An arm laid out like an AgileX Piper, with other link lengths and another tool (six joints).
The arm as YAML. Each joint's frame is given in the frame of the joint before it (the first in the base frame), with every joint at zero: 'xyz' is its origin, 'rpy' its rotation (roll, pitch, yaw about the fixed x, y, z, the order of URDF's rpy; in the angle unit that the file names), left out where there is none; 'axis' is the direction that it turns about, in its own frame. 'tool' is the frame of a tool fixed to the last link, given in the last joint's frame.
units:
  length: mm
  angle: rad
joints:
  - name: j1
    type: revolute
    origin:
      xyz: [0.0, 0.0, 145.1]
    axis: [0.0, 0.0, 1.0]
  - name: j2
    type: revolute
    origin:
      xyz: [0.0, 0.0, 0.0]
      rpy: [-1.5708, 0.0, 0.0]
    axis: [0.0, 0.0, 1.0]
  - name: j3
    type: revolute
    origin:
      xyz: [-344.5, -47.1, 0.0]
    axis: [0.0, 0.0, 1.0]
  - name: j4
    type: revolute
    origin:
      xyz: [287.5, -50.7, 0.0]
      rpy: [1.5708, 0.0, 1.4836]
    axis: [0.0, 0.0, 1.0]
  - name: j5
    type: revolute
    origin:
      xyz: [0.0, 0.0, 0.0]
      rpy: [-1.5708, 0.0, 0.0]
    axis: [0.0, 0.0, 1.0]
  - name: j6
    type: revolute
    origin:
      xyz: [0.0, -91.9, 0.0]
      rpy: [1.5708, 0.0, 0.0]
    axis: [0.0, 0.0, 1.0]
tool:
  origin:
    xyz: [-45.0, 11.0, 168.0]
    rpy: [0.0, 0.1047, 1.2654]
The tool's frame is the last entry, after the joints.
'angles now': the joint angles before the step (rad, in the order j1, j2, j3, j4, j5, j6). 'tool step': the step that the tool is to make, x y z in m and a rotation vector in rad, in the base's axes. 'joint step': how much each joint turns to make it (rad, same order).
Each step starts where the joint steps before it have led.
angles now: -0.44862 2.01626 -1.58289 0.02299 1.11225 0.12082
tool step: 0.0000 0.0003 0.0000 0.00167 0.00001 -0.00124
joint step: -0.00003 0.00009 -0.00030 0.00150 0.00092 0.00072
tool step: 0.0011 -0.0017 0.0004 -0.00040 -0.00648 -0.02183
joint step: -0.00005 0.00002 0.00024 0.00001 -0.00676 0.02177
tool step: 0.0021 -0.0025 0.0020 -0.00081 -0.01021 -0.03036
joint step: 0.00019 -0.00007 -0.00422 -0.00003 -0.00594 0.03066
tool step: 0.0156 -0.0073 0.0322 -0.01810 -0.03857 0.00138
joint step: -0.00007 0.00204 -0.10348 0.00002 0.05885 -0.00008
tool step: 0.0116 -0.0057 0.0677 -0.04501 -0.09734 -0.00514
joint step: 0.00004 -0.05608 -0.10334 -0.00002 0.05206 0.00661
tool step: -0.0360 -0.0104 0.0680 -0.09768 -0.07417 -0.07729
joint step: -0.00526 -0.16329 0.06258 -0.08138 -0.00751 0.07894
